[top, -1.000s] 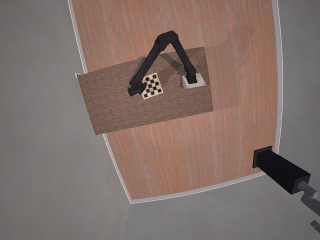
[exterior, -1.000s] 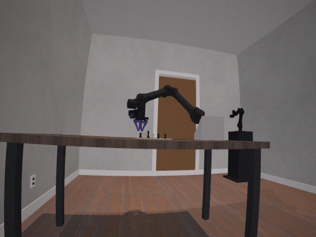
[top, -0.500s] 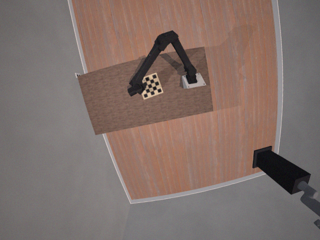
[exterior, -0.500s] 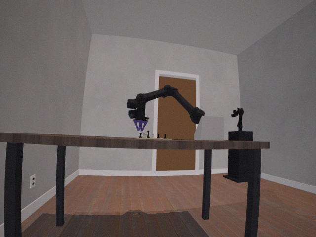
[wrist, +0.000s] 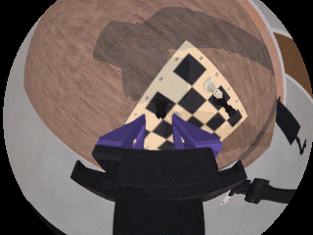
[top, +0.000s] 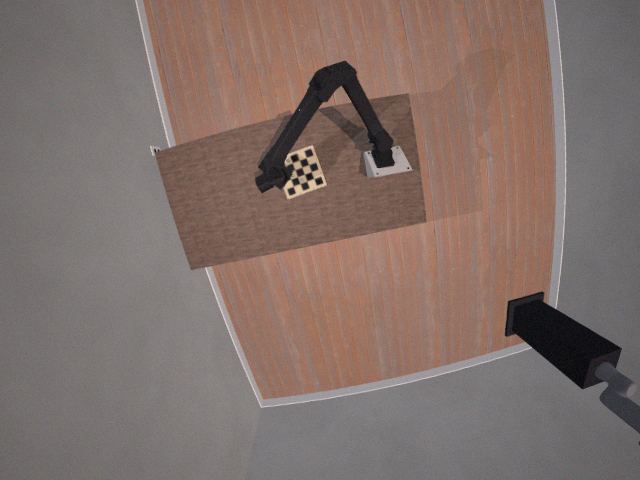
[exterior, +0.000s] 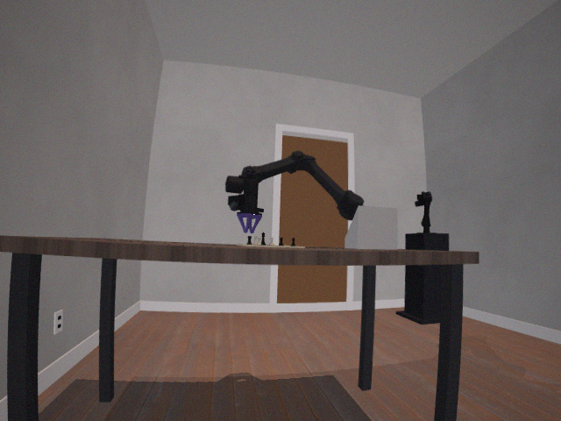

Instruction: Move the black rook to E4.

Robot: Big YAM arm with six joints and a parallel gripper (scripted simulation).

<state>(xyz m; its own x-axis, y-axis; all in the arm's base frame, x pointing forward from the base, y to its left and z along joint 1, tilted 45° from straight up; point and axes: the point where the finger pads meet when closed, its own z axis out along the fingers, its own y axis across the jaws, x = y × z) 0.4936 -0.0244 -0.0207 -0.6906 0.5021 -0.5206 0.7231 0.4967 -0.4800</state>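
The black piece is 40 mm below my hand. Round my hand: chessboard: 80 mm behind, 60 mm below, 10 mm to the right; white piece: 80 mm to the right, 40 mm behind, 30 mm below.
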